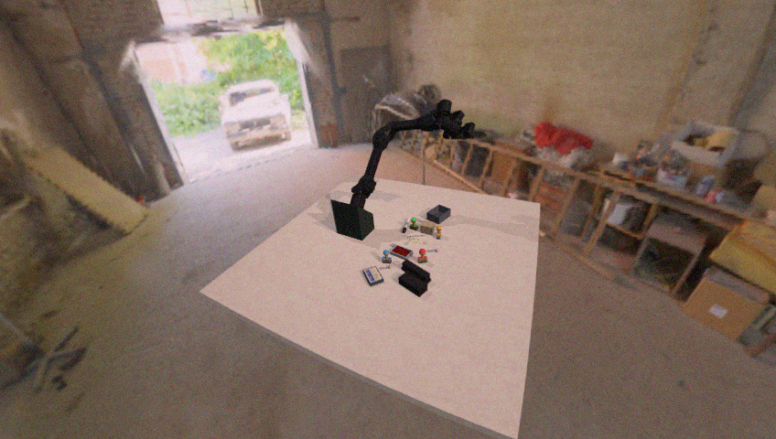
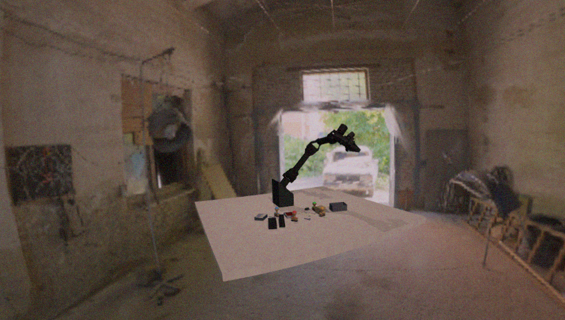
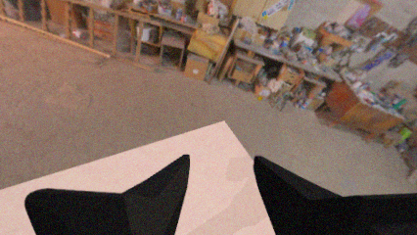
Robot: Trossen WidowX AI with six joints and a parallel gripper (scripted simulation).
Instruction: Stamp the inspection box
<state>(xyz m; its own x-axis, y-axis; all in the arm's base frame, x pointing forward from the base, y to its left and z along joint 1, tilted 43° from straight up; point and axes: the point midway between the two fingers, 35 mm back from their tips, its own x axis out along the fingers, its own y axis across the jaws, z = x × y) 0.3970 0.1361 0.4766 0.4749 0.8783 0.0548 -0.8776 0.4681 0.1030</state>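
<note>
Now: gripper tip 410 mm above the green-knobbed stamp, 270 mm to the left of it and 170 mm past it. The rest, counted from my gripper tip: dark tray (410 mm below, 120 mm to the right, 100 mm behind); yellow-knobbed stamp (410 mm below, 280 mm to the right, 30 mm behind); cardboard box (400 mm below, 260 mm to the right, 100 mm behind).
</note>
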